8 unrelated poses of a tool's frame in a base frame.
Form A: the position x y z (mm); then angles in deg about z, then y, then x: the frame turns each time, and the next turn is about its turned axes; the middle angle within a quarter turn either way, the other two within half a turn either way.
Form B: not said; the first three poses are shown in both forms.
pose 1, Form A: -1, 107, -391, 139.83, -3.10, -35.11
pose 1, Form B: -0.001, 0.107, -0.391, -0.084, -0.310, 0.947, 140.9
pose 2, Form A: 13, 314, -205, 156.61, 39.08, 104.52
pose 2, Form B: 0.013, 0.314, -0.205, -0.053, 0.832, 0.552, 135.8
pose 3, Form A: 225, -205, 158, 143.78, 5.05, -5.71
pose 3, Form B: 0.225, -0.205, 0.158, -0.060, -0.035, 0.998, 144.1
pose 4, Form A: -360, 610, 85, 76.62, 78.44, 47.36
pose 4, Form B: -0.360, 0.610, 0.085, -0.164, 0.925, 0.344, 88.9
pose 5, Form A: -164, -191, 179, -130.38, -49.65, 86.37
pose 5, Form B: -0.164, -0.191, 0.179, -0.020, -0.822, -0.570, 114.8
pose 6, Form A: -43, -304, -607, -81.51, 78.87, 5.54
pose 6, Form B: -0.043, -0.304, -0.607, 0.536, 0.553, -0.638, 111.3
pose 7, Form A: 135, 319, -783, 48.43, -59.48, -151.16
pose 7, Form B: 0.135, 0.319, -0.783, -0.779, -0.498, -0.380, 133.6
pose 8, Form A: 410, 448, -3, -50.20, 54.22, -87.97
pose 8, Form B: 0.410, 0.448, -0.003, -0.601, 0.799, 0.021, 88.8
